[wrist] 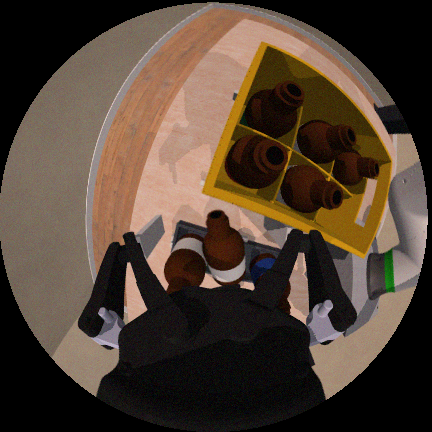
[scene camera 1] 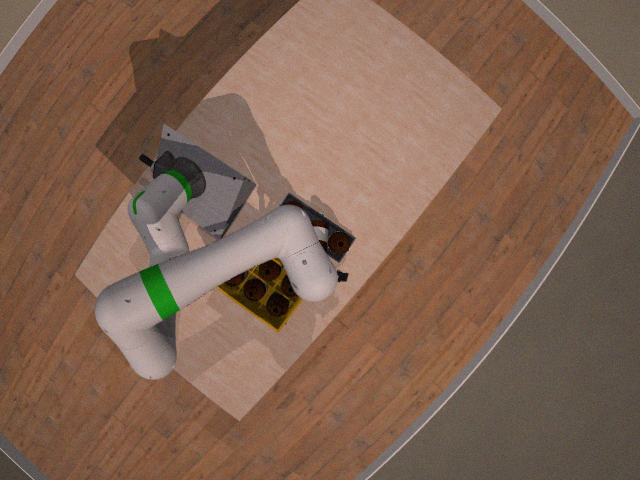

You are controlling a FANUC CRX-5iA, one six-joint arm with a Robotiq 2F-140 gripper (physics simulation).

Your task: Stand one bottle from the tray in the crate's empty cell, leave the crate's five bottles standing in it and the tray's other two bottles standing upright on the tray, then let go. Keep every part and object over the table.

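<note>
The yellow crate holds five standing brown bottles; its empty cell shows at the lower right in the wrist view. The grey tray lies beside it. A white-labelled bottle stands at one tray end and a blue-labelled bottle at the other, partly behind a finger. The middle white-labelled bottle is tipped over across the tray, its neck toward the crate. My gripper is open and empty, above the tray; the arm mostly hides it in the scene view.
The arm passes over parts of the crate and tray in the scene view. The grey base plate is close to both. The table ends a short way past the tray's white-labelled bottle end.
</note>
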